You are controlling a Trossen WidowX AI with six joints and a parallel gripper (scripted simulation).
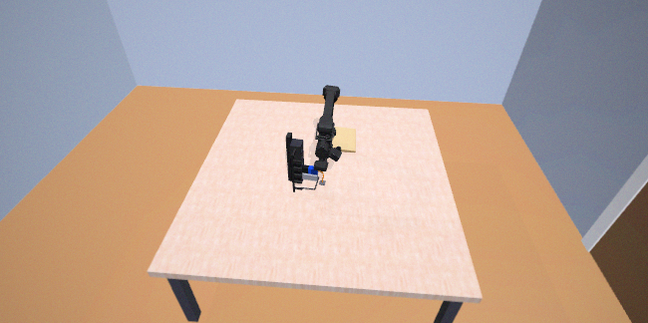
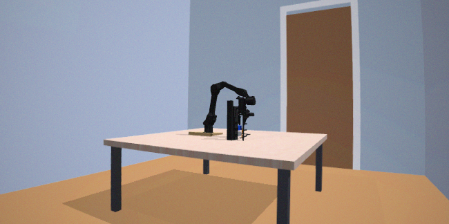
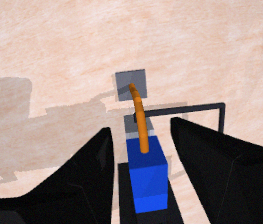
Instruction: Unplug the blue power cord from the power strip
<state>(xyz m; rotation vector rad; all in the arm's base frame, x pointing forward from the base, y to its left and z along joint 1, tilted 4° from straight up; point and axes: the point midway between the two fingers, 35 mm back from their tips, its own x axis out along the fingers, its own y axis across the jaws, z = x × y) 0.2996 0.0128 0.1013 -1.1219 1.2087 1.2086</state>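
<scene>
My gripper tip is now 7 cm to the left of the blue plug and 1 cm above it.
</scene>
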